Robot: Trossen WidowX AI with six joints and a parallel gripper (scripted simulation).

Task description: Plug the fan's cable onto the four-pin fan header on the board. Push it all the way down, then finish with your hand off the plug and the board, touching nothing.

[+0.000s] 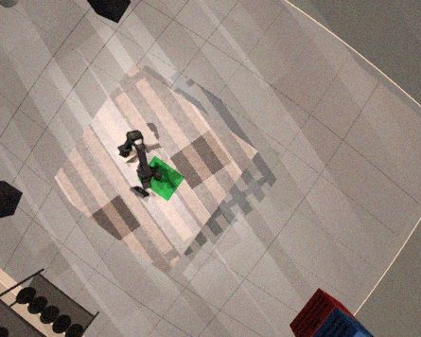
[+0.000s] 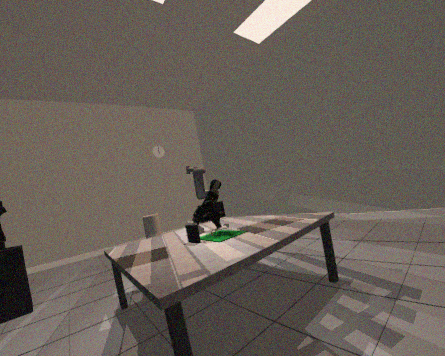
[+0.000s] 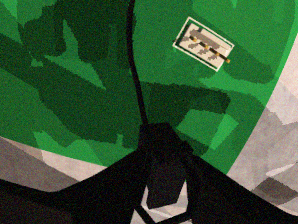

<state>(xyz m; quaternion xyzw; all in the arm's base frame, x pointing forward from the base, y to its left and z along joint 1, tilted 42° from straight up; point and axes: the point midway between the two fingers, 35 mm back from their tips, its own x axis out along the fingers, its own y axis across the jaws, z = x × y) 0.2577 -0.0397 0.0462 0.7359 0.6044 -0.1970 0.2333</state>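
My gripper tip is 2 cm past the cream four-pin fan header, 5 cm to the left of it and 6 cm above it. Round my gripper tip: green board 7 cm ahead, 5 cm to the right, 7 cm below; then black fan plug 1 cm to the left; then black fan 2 cm behind, 21 cm to the right.
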